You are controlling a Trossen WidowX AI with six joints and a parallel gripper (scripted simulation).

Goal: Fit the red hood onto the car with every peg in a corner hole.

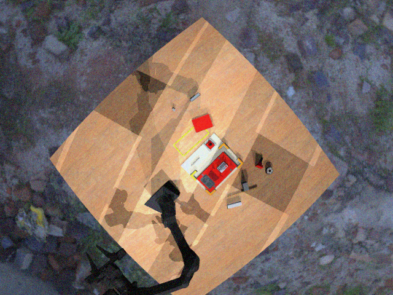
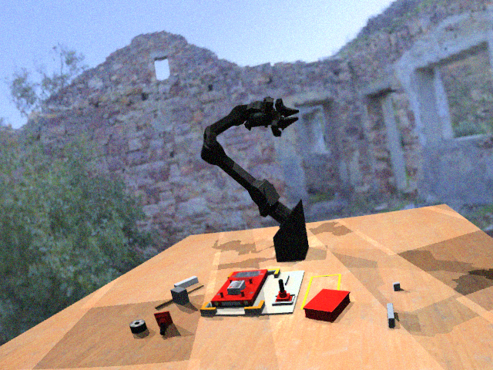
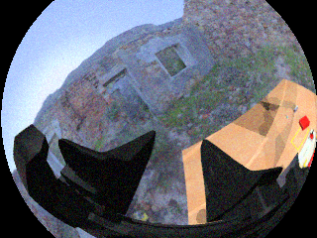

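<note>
The red hood lies 63 cm ahead of my gripper tip, 48 cm below it and 17 cm to the left of it.
</note>
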